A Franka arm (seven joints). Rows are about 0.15 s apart.
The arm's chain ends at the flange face. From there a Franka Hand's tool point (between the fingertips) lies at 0.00 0.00 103.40 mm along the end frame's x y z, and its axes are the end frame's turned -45 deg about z.
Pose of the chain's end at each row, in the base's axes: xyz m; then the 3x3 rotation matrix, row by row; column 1 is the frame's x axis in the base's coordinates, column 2 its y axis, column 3 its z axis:
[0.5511 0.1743 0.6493], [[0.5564 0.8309 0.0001], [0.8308 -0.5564 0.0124], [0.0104 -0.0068 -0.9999]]
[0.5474 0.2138 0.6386], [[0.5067 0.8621 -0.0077], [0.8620 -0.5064 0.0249], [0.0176 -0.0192 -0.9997]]
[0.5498 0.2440 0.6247], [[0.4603 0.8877 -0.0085], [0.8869 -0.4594 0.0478], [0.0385 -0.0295 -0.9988]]
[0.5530 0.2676 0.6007], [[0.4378 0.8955 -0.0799], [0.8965 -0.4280 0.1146], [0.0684 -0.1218 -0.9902]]
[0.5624 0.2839 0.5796], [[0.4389 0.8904 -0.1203], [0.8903 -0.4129 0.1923], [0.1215 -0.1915 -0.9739]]
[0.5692 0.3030 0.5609], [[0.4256 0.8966 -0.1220], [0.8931 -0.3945 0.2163], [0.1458 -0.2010 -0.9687]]
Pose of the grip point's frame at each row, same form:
[0.5511 0.1756 0.5459], [[-0.1941 0.9810 0.0001], [0.9809 0.1940 0.0124], [0.0122 0.0025 -0.9999]]
[0.5466 0.2164 0.5352], [[-0.2513 0.9679 -0.0077], [0.9676 0.2514 0.0249], [0.0260 -0.0011 -0.9997]]
[0.5489 0.2489 0.5214], [[-0.3022 0.9532 -0.0085], [0.9520 0.3023 0.0478], [0.0481 0.0064 -0.9988]]
[0.5447 0.2794 0.4983], [[-0.3236 0.9428 -0.0799], [0.9366 0.3313 0.1146], [0.1345 -0.0378 -0.9902]]
[0.5500 0.3038 0.4789], [[-0.3193 0.9400 -0.1203], [0.9215 0.3376 0.1923], [0.2213 -0.0495 -0.9739]]
[0.5566 0.3254 0.4607], [[-0.3330 0.9349 -0.1220], [0.9105 0.3526 0.2163], [0.2452 -0.0390 -0.9687]]

